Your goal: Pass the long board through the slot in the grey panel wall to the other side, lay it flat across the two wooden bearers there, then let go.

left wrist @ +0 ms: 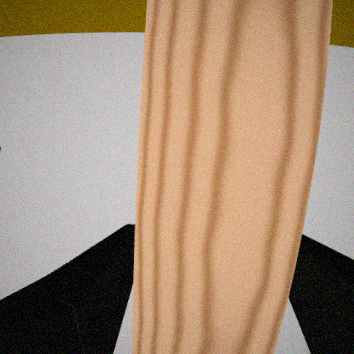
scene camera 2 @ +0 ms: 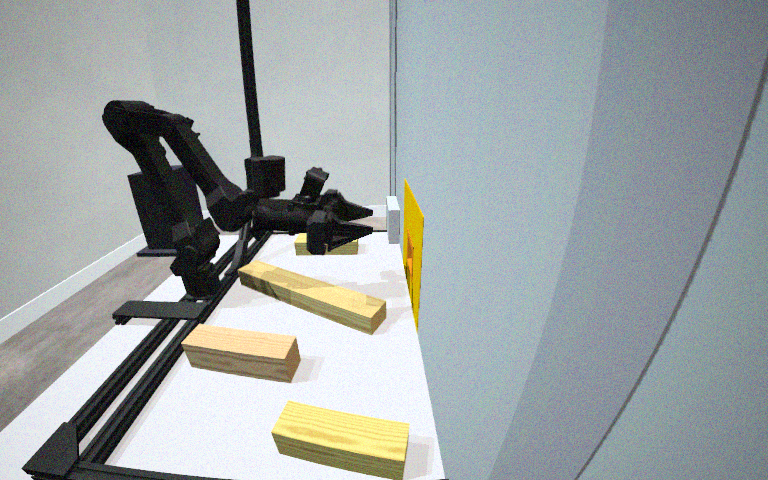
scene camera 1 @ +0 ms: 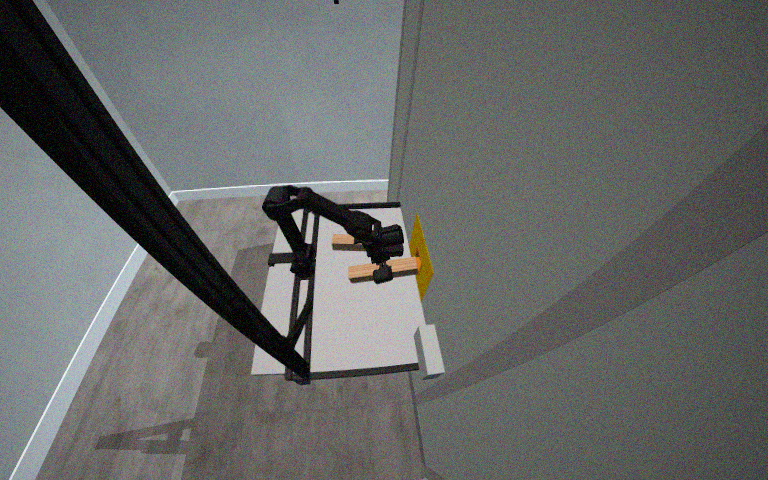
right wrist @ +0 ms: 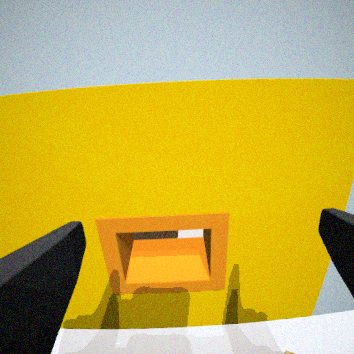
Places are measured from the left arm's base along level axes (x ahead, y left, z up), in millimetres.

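Where they show: left gripper, fingertip midpoint: (left wrist: 206, 236); right gripper, fingertip midpoint: (scene camera 2: 373, 220) (right wrist: 203, 226); left arm's base, origin of the base link: (scene camera 1: 304, 272); right arm's base, origin of the base link: (scene camera 2: 203, 291).
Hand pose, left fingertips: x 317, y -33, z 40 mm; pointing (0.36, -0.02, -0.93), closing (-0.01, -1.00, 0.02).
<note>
Each offset is from my left fingertips to the top centre of the thing. "*": to the spot under its first point. Level surfaces: height alone.
The long board (scene camera 1: 361, 273) (left wrist: 250, 125) is held nearly level above the table. Its right end in scene camera 1 is at the orange slot frame {dx +140, dy +13, dz +67 mm} (scene camera 1: 419, 264) (scene camera 2: 410, 254) (right wrist: 162, 223) on the yellow patch of the grey wall (scene camera 1: 538, 141) (scene camera 2: 498, 141) (right wrist: 175, 40). How far it enters is hidden. My left gripper (scene camera 1: 381, 265) (left wrist: 206, 236) is shut on the board. My right gripper (scene camera 2: 372, 221) (right wrist: 203, 226) is open, facing the slot. No board end can be made out in the slot there. Yellowish pieces {dx +276, dy +346, dz -15 mm} (scene camera 2: 339, 438) {* dx +295, dy -172, dz -38 mm} (scene camera 2: 351, 247) lie apart; which pieces are the bearers is unclear.
A longer yellowish piece {dx +378, dy +34, dz -21 mm} (scene camera 2: 311, 295) lies slanted on the white table {dz -59 mm} (scene camera 1: 362, 328) (scene camera 2: 169, 418). A pinkish block {dx +440, dy +211, dz -9 mm} (scene camera 2: 240, 353) lies nearer the camera. Another wood block {dx -83, dy +160, dz -12 mm} (scene camera 1: 343, 242) lies behind the held board. A white box (scene camera 1: 431, 350) (scene camera 2: 393, 219) is at the wall.
</note>
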